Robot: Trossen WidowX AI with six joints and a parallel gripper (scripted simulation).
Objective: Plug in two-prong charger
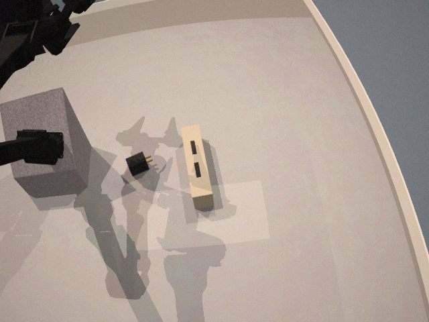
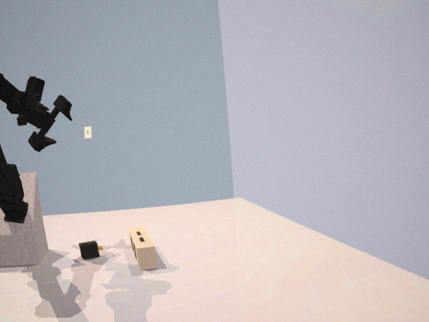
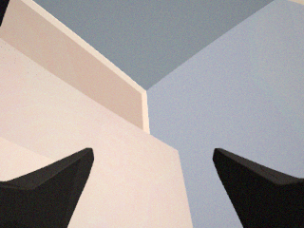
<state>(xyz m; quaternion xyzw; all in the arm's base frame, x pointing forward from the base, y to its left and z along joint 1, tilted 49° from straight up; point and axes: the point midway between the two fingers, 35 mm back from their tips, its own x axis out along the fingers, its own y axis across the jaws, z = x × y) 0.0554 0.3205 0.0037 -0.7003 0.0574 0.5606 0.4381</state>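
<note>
Right now the black two-prong charger is 34 cm below my gripper tip, 22 cm to the right of it and 12 cm ahead of it.
</note>
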